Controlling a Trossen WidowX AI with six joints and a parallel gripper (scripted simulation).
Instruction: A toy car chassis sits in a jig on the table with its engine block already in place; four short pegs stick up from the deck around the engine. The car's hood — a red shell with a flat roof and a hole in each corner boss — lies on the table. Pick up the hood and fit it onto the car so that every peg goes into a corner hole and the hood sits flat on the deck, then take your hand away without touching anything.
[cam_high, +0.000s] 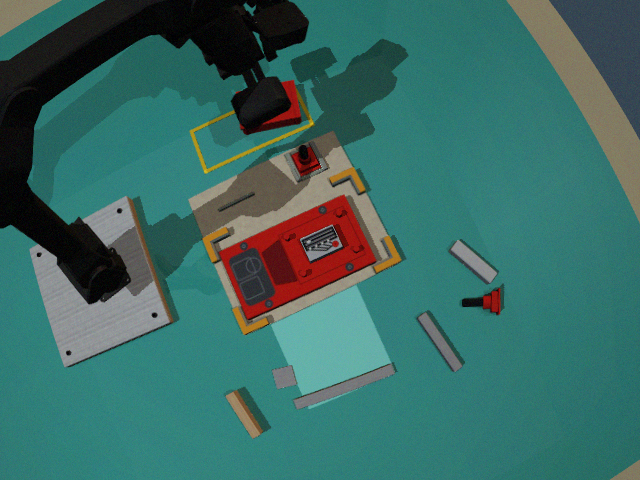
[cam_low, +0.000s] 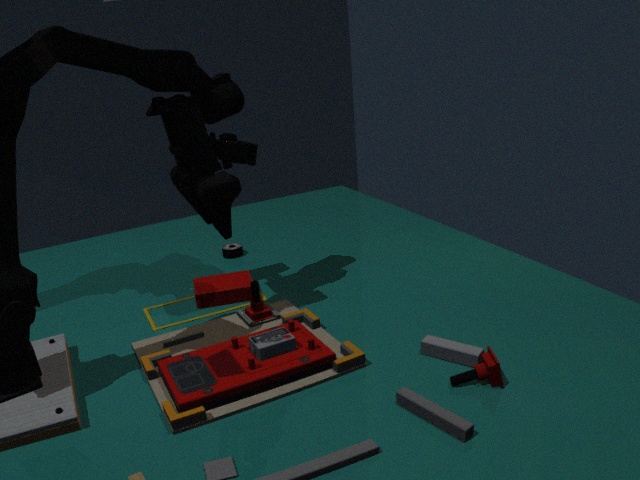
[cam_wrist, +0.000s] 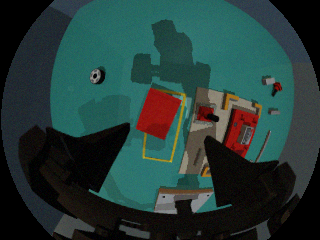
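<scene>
Now: the red hood 2 cm to the left of my gripper tip and 10 cm below it. The rest, counted from my gripper tip: grey engine block: 5 cm behind, 21 cm to the right, 10 cm below; then long grey bar: 15 cm behind, 40 cm to the right, 11 cm below; then black wheel: 11 cm ahead, 18 cm to the left, 11 cm below.
</scene>
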